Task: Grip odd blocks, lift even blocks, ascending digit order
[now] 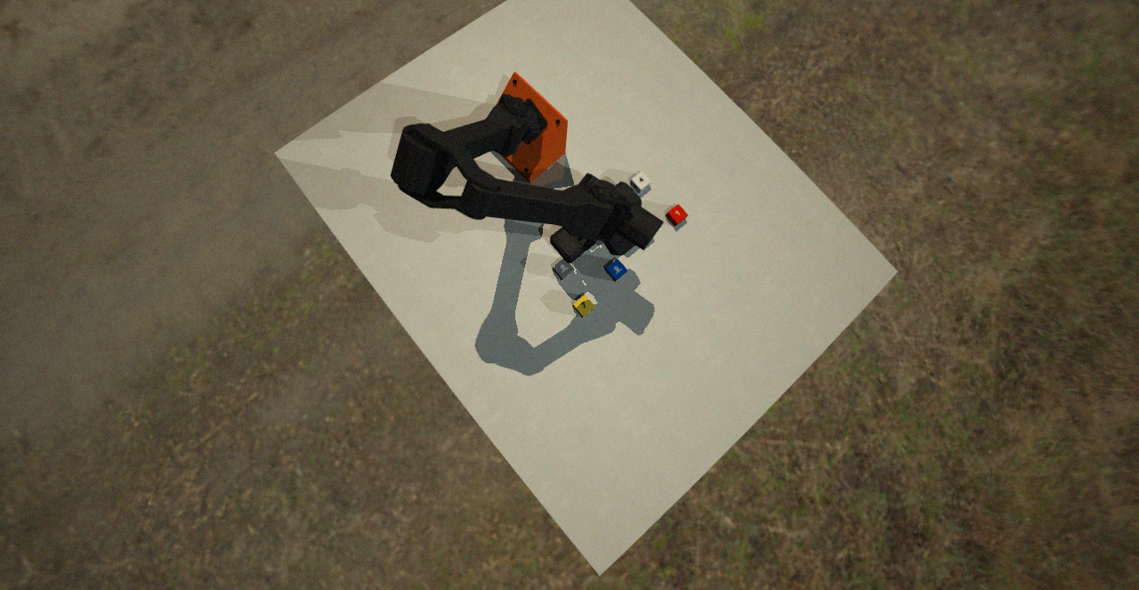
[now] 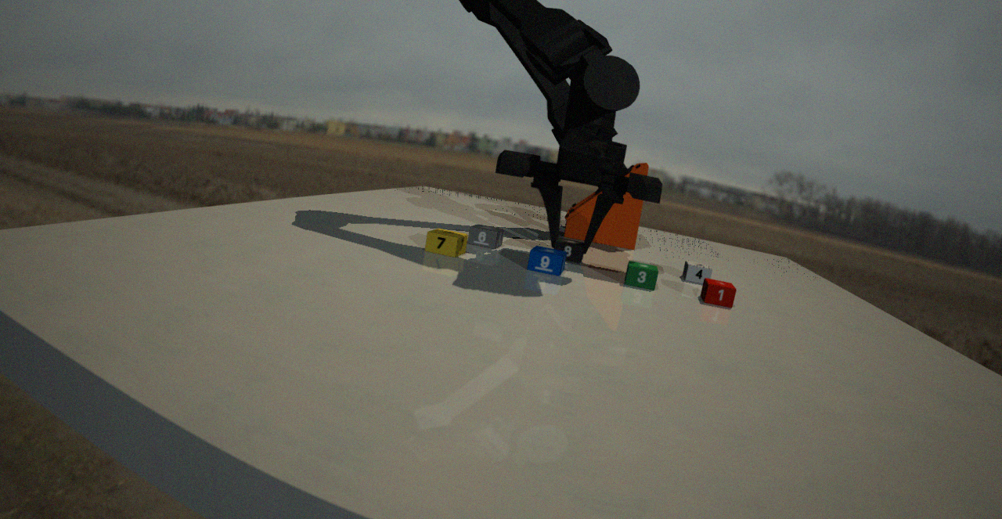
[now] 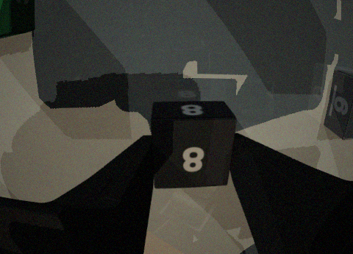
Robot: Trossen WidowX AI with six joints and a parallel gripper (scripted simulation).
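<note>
The blue block 9 is 90 mm ahead of my gripper tip and 10 mm to the right of it. Also, from my gripper tip: green block 3 (60 mm ahead, 90 mm to the left); grey block 6 (20 mm ahead, 90 mm to the right); black block marked 8 (right at my gripper tip).
</note>
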